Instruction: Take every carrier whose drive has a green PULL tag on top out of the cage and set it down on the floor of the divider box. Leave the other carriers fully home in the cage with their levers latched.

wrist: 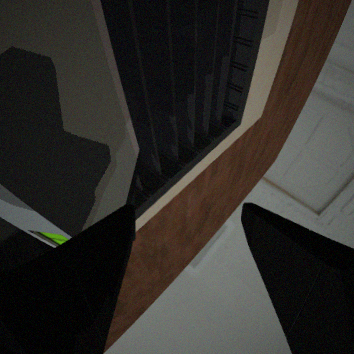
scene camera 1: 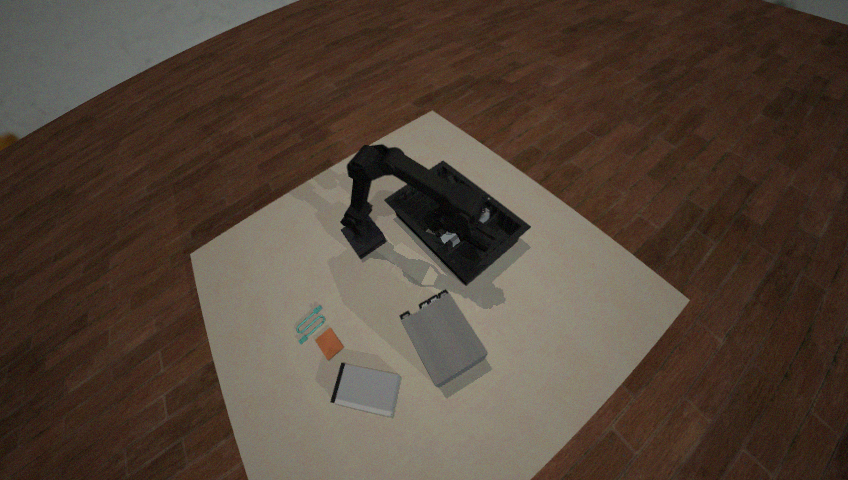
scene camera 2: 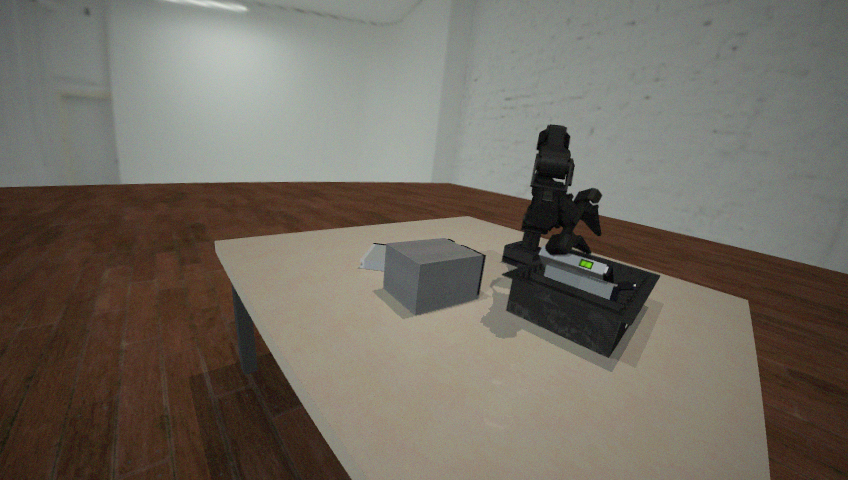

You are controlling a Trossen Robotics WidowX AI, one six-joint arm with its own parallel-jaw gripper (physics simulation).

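Places are measured from the arm's base along level axes (x left, y back, z up), in millimetres.
Pixels of known places: gripper, between the fingertips: [wrist: 188, 211] [scene camera 2: 594, 244]; arm's base, origin of its link: [scene camera 1: 360, 228] [scene camera 2: 529, 247].
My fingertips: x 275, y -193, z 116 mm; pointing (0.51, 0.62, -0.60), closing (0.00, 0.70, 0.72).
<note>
For each thing: its top centre in the pictures, then the offset to it from my fingertips. "spot": a spot on its surface instead. Level surfaces: height alone.
- divider box, centre of its top: [wrist: 124, 119] [scene camera 2: 590, 274] [scene camera 1: 453, 212] dx +1, dy +25, dz -84 mm
- green tag, centre of its top: [wrist: 68, 249] [scene camera 2: 586, 261] dx +9, dy -54, dz -31 mm
- grey cage, centre of its top: [scene camera 2: 436, 248] [scene camera 1: 441, 333] dx -263, dy -273, dz -57 mm
- pale drive-like block, centre of its top: [scene camera 1: 364, 388] [scene camera 2: 384, 252] dx -513, dy -251, dz -149 mm
- table, height of its surface: dz -176 mm
- orange square, a spot on its surface: [scene camera 1: 329, 343] spot: dx -550, dy -76, dz -171 mm
- teal cable, centre of its top: [scene camera 1: 309, 323] dx -578, dy +17, dz -167 mm
The divider box [scene camera 1: 497, 253] [scene camera 2: 559, 318] [wrist: 190, 162] is black and open-topped. A pale carrier [scene camera 1: 449, 239] [scene camera 2: 571, 258] [wrist: 87, 90] leans in it, partly hidden by the arm in scene camera 1. Its drive bears a green tag [scene camera 2: 586, 263] [wrist: 53, 237]. Another pale strip shows just below the tag in scene camera 2; I cannot tell if it is the same carrier. My gripper [scene camera 2: 593, 242] [wrist: 188, 211] is open and empty, low over the box beside the carrier. The grey cage [scene camera 1: 443, 342] [scene camera 2: 431, 276] stands apart; dark levers [scene camera 1: 432, 300] show at its front, their latching unclear.
A pale drive-like block [scene camera 1: 367, 389] [scene camera 2: 373, 257] with a dark end lies on the table [scene camera 1: 571, 356] [scene camera 2: 505, 410] beside the cage. An orange square [scene camera 1: 329, 343] and a teal cable [scene camera 1: 310, 324] lie near it. The arm base [scene camera 1: 364, 237] stands beside the divider box.
</note>
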